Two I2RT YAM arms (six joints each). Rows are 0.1 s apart.
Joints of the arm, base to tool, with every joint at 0 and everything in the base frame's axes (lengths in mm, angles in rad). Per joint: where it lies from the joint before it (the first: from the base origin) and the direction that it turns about. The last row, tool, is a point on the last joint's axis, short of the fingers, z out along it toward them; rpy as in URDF.
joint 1: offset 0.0 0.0 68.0 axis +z
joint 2: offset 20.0 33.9 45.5 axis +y
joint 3: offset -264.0 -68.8 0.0 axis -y
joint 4: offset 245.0 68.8 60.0 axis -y
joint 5: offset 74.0 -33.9 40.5 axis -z
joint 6: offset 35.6 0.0 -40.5 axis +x
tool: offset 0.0 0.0 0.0 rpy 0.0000 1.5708 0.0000
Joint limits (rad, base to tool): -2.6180..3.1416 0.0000..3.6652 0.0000..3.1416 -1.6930..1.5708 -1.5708..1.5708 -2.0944..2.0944
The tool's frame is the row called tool.
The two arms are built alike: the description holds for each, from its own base.
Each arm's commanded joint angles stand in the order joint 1, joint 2, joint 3, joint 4, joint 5, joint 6.
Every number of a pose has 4 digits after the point. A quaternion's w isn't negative.
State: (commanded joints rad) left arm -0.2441 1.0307 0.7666 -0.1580 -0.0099 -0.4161; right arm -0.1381 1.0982 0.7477 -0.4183 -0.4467 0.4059
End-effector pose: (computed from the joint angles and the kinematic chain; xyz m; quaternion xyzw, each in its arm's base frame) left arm 0.2295 -0.0568 0.2890 -0.0748 0.8362 -0.1722 0.5153; right arm 0.2268 -0.0160 0.2470 0.1579 0.8880 0.2529 0.3500
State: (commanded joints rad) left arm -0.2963 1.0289 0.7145 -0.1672 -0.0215 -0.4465; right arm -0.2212 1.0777 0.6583 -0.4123 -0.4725 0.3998
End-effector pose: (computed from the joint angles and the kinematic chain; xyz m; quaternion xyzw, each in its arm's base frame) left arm 0.2226 -0.0672 0.2702 -0.0697 0.8525 -0.1794 0.4861; right arm 0.2128 -0.0312 0.2230 0.1965 0.8891 0.2487 0.3303
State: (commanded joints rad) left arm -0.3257 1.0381 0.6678 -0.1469 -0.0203 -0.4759; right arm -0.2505 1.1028 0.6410 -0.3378 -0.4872 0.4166
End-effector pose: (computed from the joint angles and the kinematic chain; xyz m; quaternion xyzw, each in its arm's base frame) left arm 0.2194 -0.0733 0.2540 -0.0699 0.8616 -0.1881 0.4663; right arm 0.2177 -0.0385 0.2180 0.2087 0.8794 0.2530 0.3452
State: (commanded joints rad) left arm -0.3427 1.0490 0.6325 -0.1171 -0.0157 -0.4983; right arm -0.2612 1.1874 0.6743 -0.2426 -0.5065 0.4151
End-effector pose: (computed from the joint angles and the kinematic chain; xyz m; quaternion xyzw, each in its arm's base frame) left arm 0.2179 -0.0771 0.2424 -0.0714 0.8656 -0.1961 0.4553; right arm 0.2370 -0.0455 0.2182 0.2012 0.8714 0.2588 0.3649
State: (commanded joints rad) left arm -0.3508 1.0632 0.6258 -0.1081 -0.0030 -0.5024; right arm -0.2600 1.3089 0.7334 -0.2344 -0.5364 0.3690
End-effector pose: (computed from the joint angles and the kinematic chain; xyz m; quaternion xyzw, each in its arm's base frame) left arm 0.2186 -0.0799 0.2379 -0.0667 0.8689 -0.2018 0.4471; right arm 0.2578 -0.0498 0.2097 0.1834 0.8818 0.2652 0.3441
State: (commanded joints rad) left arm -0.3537 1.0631 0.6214 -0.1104 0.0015 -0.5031; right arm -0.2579 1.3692 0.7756 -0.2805 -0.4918 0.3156
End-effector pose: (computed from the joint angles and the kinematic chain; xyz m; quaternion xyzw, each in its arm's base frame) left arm 0.2177 -0.0804 0.2362 -0.0648 0.8707 -0.2032 0.4433; right arm 0.2667 -0.0530 0.2040 0.1782 0.8979 0.2383 0.3243
